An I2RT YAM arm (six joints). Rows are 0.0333 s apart.
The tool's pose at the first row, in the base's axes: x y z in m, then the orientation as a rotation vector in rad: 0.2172 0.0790 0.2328 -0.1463 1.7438 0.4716
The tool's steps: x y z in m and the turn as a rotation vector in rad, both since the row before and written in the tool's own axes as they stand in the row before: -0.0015 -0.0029 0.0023 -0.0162 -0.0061 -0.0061; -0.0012 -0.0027 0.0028 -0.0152 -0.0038 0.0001; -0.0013 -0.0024 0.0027 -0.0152 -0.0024 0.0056; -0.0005 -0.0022 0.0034 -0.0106 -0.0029 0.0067; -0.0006 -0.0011 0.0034 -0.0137 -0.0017 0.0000; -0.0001 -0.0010 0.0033 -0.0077 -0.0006 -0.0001; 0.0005 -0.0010 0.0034 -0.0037 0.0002 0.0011; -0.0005 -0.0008 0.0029 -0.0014 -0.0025 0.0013; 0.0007 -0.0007 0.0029 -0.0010 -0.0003 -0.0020; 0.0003 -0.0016 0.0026 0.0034 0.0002 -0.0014; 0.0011 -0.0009 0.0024 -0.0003 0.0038 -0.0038
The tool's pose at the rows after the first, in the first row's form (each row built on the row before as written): 0.2206 0.0770 0.2332 -0.1615 1.7334 0.4814; 0.2244 0.0755 0.2333 -0.1713 1.7264 0.4948; 0.2280 0.0743 0.2336 -0.1767 1.7216 0.5122; 0.2320 0.0737 0.2331 -0.1777 1.7174 0.5264; 0.2356 0.0741 0.2330 -0.1870 1.7125 0.5383; 0.2390 0.0747 0.2324 -0.1924 1.7100 0.5449; 0.2423 0.0755 0.2313 -0.1942 1.7095 0.5489; 0.2453 0.0760 0.2312 -0.1933 1.7070 0.5511; 0.2480 0.0768 0.2300 -0.1956 1.7061 0.5505; 0.2509 0.0767 0.2290 -0.1944 1.7069 0.5465; 0.2532 0.0772 0.2274 -0.1990 1.7098 0.5439
